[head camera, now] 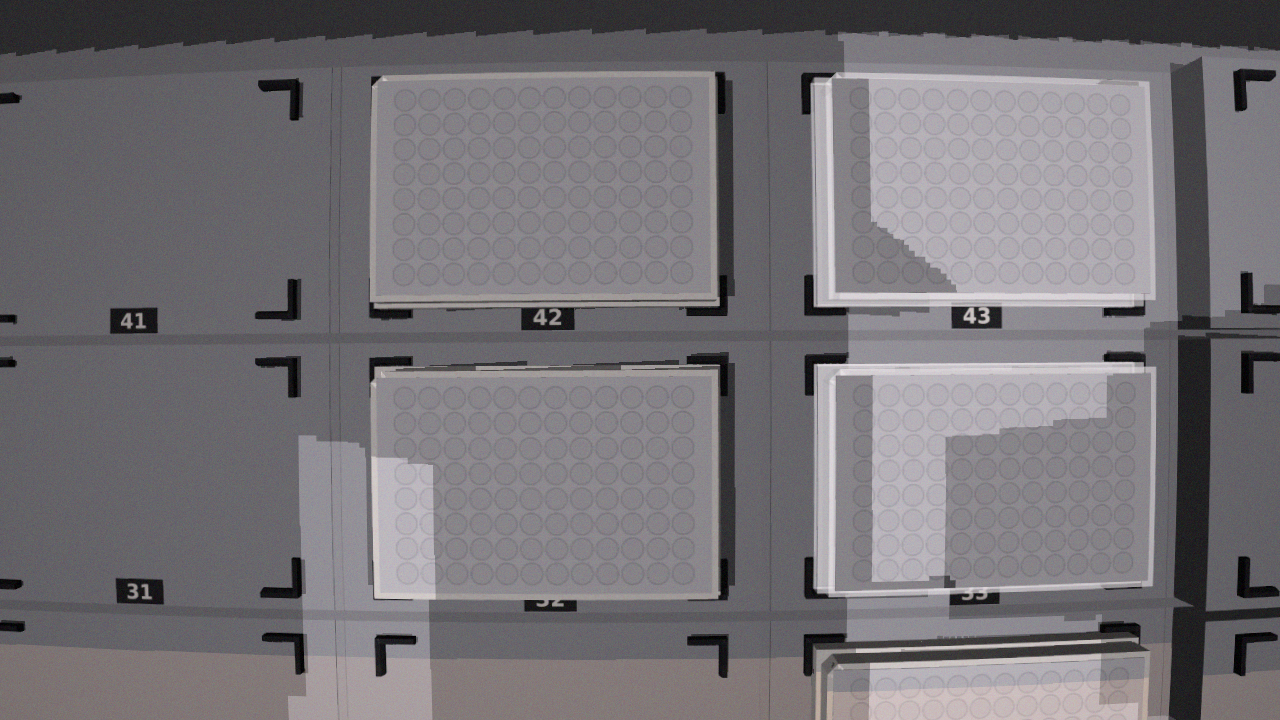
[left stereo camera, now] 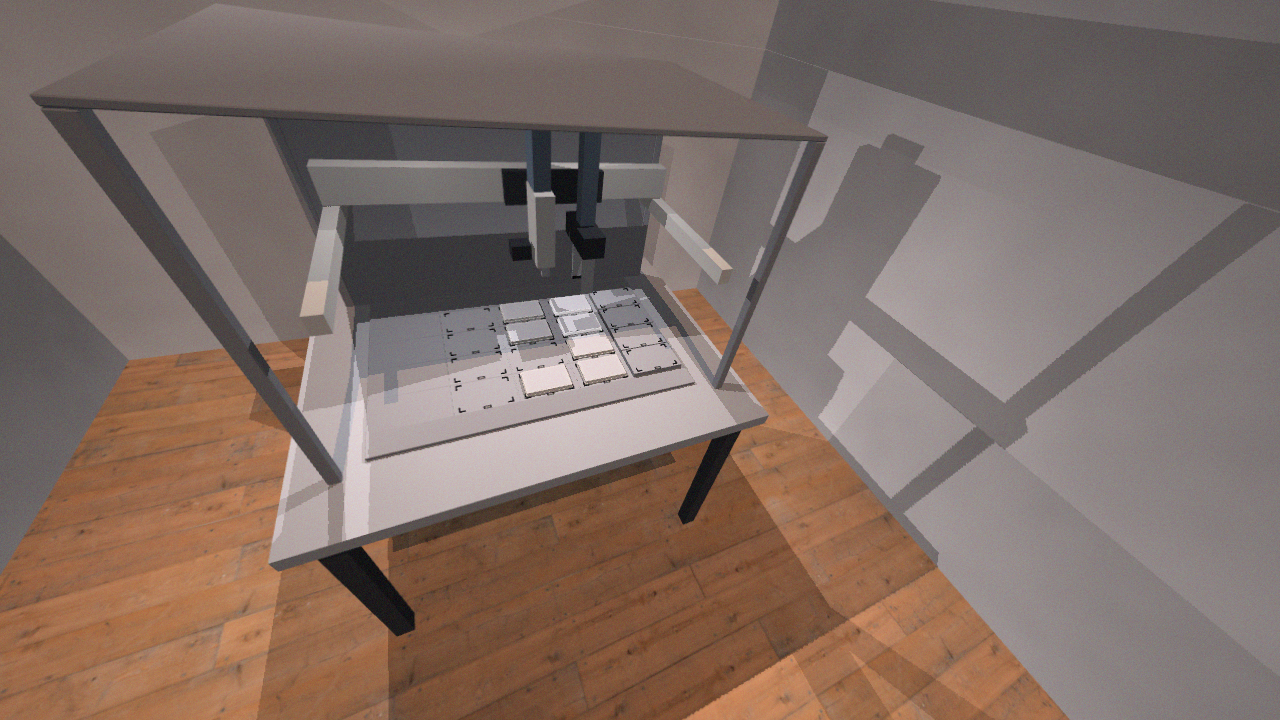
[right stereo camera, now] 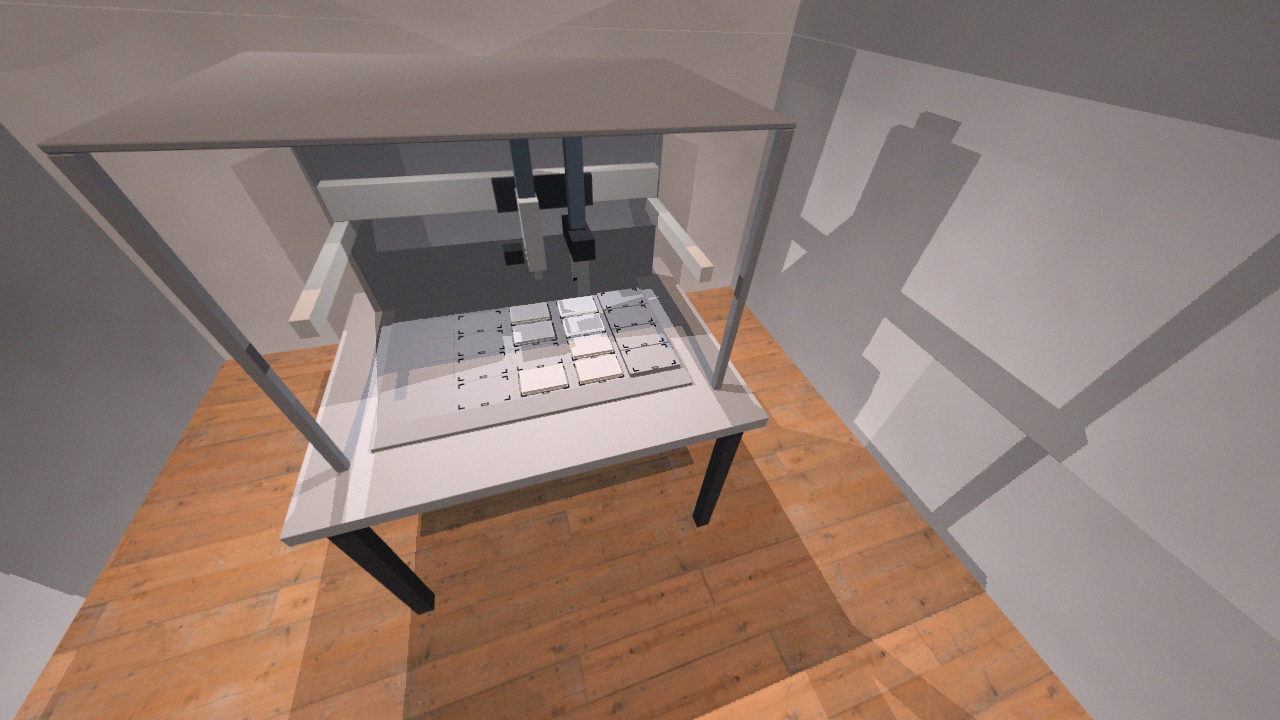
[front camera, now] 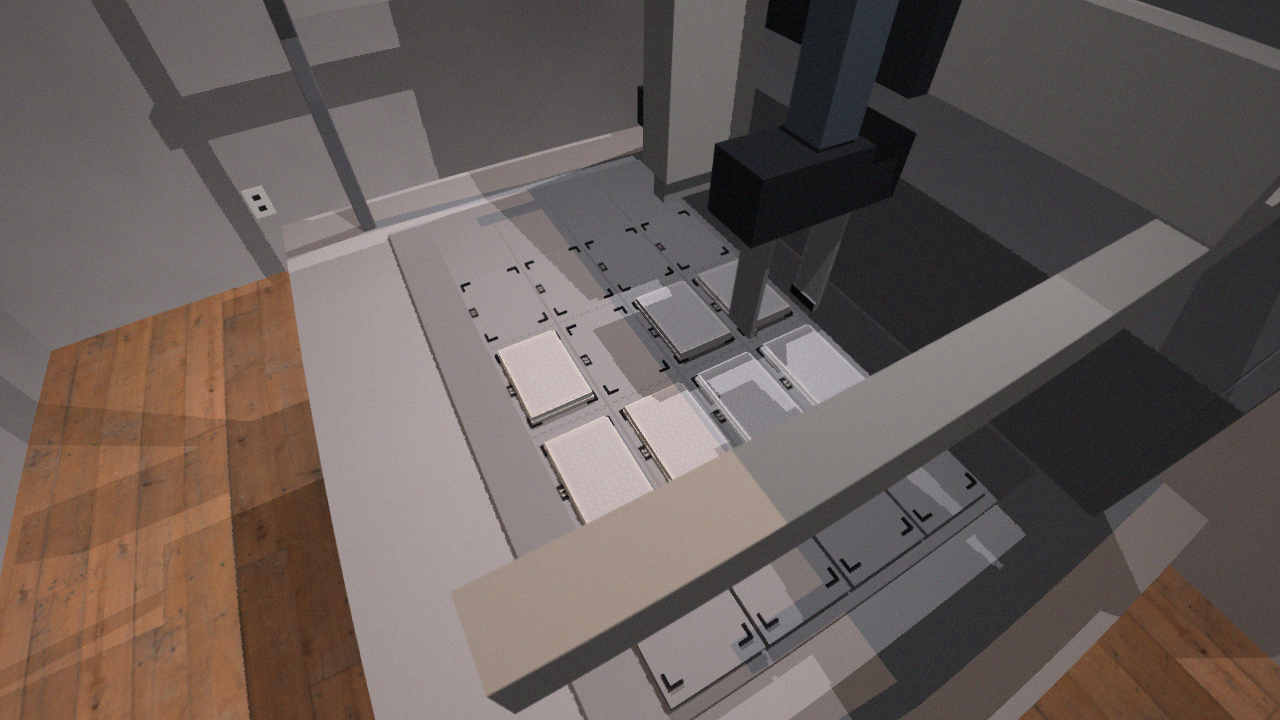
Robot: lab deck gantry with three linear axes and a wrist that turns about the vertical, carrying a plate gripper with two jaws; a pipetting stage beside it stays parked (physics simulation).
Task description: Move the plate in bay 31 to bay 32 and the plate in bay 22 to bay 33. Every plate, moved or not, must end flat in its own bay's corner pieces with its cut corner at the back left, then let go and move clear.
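Where they show: gripper, fingertip midpoint: [left stereo camera: 581, 285] [right stereo camera: 581, 286] [front camera: 773, 312]; robot's base, origin of the base link: [left stereo camera: 460, 411] [right stereo camera: 459, 408] [front camera: 463, 286].
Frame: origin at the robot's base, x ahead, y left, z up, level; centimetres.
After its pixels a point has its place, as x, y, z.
Observation:
One plate [front camera: 682, 317] @[23.4, 25.4, 1.4] [head camera: 546, 483] @[22.9, 25.8, 1.4] [left stereo camera: 529, 334] @[22.5, 23.6, 1.4] [right stereo camera: 533, 332] @[22.7, 25.1, 1.4] sits in bay 32 and another plate [front camera: 747, 394] @[38.9, 25.3, 1.4] [head camera: 984, 483] @[38.7, 25.6, 1.4] [left stereo camera: 579, 325] @[38.7, 24.3, 1.4] [right stereo camera: 583, 324] @[39.1, 25.1, 1.5] sits in bay 33. Both look flat within their corner pieces, with a small cut corner at the upper left in the head view. Bay 31 [head camera: 143, 474] @[6.7, 25.8, 0.0] and bay 22 [front camera: 619, 353] @[23.9, 14.9, 0.0] [head camera: 547, 680] @[22.6, 17.9, 0.0] hold no plate. My gripper [front camera: 776, 315] @[39.2, 25.7, 16.0] [left stereo camera: 581, 281] @[39.2, 25.7, 16.0] is open and empty, raised above the back right plates, apart from them. It also shows small in the right stereo view [right stereo camera: 580, 275] @[38.4, 21.1, 22.9]; it does not show in the head view.
Other plates sit in bay 42 [head camera: 546, 188] @[23.0, 36.3, 1.4], bay 43 [head camera: 984, 188] @[38.8, 36.3, 1.4] [front camera: 812, 362] @[38.9, 36.2, 1.4] and bay 23 [head camera: 984, 689] @[38.9, 18.0, 1.4] [front camera: 675, 429] @[38.9, 14.7, 1.4]. Two more plates [front camera: 546, 376] @[23.9, 4.3, 1.4] [front camera: 599, 465] @[38.9, 4.5, 1.5] sit at the front. The parked pipetting stage [left stereo camera: 542, 228] [right stereo camera: 531, 232] hangs left of my gripper.

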